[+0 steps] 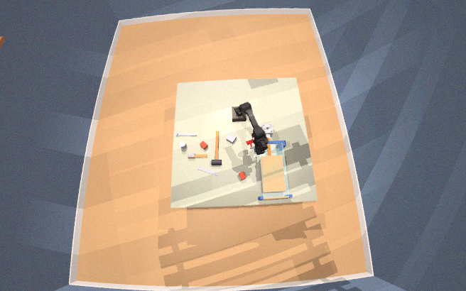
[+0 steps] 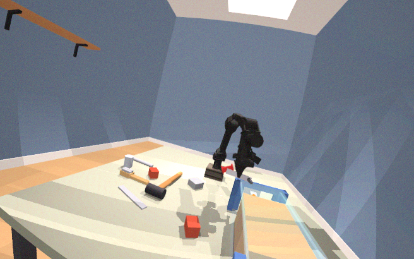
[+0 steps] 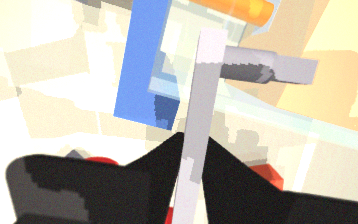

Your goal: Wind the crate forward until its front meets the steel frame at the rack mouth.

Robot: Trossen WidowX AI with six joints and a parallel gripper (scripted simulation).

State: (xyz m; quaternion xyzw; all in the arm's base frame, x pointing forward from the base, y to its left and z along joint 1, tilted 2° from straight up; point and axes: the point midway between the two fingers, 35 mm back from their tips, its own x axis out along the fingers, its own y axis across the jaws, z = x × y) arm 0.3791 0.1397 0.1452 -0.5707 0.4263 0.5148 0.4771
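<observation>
My gripper tip is now 60 mm to the left of the red knob, 30 mm past it and 10 mm below it. Round my gripper tip: blue steel frame: 120 mm to the left, 80 mm below, 50 mm behind; crank arm: 10 mm to the right, 10 mm behind, 10 mm above; clear-panelled cubby: 190 mm ahead, 130 mm to the left, 70 mm below.
</observation>
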